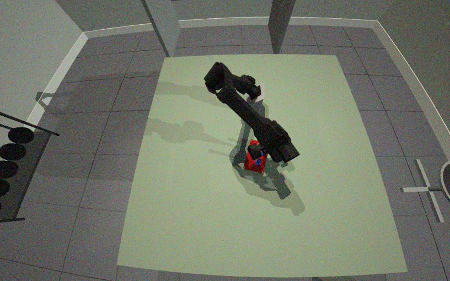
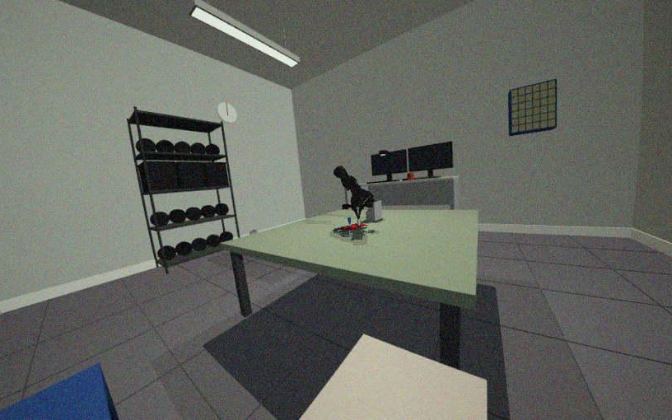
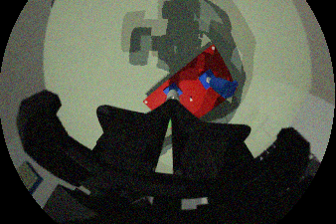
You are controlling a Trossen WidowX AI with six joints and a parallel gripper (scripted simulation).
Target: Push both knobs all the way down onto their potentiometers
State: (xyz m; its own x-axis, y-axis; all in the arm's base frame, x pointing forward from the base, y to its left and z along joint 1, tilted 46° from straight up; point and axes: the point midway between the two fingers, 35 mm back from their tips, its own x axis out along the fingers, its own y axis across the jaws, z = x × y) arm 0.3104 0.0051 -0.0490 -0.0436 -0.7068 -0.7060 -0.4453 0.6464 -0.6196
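Right now my gripper tip is 50 mm short of the blue knob and 30 mm to the left of it.
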